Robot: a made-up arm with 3 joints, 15 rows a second.
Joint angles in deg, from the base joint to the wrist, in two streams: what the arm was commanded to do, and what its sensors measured. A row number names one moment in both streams.
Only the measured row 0 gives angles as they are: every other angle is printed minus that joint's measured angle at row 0.
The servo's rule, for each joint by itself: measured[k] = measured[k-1] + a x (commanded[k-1-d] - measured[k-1]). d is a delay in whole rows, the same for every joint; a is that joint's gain. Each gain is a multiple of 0.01, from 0.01 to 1. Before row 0 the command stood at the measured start. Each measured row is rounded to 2 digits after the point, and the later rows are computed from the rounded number. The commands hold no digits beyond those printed.
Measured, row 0:
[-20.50 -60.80 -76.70]
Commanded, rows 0 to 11:
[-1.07 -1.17 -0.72]
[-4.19 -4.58 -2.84]
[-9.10 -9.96 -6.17]
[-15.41 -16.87 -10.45]
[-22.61 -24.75 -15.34]
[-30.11 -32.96 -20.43]
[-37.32 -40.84 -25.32]
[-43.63 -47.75 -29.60]
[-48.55 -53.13 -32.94]
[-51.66 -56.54 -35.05]
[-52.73 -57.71 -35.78]
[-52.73 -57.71 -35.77]
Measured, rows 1 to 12:
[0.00 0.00 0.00]
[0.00 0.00 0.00]
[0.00 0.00 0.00]
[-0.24 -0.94 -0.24]
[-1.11 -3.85 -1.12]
[-2.87 -8.74 -2.84]
[-5.63 -15.24 -5.43]
[-9.37 -22.85 -8.80]
[-13.93 -30.94 -12.75]
[-19.08 -38.86 -17.02]
[-24.48 -45.97 -21.30]
[-29.78 -51.70 -25.26]
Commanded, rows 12 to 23:
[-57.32 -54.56 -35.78]
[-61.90 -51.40 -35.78]
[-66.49 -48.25 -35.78]
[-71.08 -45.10 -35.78]
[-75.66 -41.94 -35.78]
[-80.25 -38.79 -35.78]
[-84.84 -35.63 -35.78]
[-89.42 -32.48 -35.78]
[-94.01 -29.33 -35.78]
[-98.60 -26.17 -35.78]
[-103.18 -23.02 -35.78]
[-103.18 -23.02 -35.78]
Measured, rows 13 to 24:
[-34.59 -55.57 -28.59]
[-38.58 -57.28 -31.03]
[-41.69 -57.62 -32.64]
[-45.13 -55.17 -33.71]
[-48.82 -52.15 -34.41]
[-52.71 -49.03 -34.88]
[-56.75 -45.89 -35.19]
[-60.91 -42.73 -35.39]
[-65.16 -39.58 -35.52]
[-69.49 -36.42 -35.61]
[-73.87 -33.27 -35.67]
[-78.30 -30.12 -35.71]

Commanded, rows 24 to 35:
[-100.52 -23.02 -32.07]
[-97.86 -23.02 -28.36]
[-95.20 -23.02 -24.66]
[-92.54 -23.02 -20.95]
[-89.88 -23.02 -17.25]
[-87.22 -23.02 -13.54]
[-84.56 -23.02 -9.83]
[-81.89 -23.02 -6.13]
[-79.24 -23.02 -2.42]
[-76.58 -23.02 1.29]
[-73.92 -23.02 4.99]
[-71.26 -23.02 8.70]
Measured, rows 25 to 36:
[-82.77 -26.96 -35.73]
[-87.26 -23.81 -35.75]
[-90.76 -23.18 -35.76]
[-92.91 -23.05 -34.51]
[-94.00 -23.03 -32.42]
[-94.26 -23.02 -29.78]
[-93.88 -23.02 -26.78]
[-93.00 -23.02 -23.54]
[-91.73 -23.02 -20.14]
[-90.15 -23.02 -16.63]
[-88.33 -23.02 -13.06]
[-86.33 -23.02 -9.44]

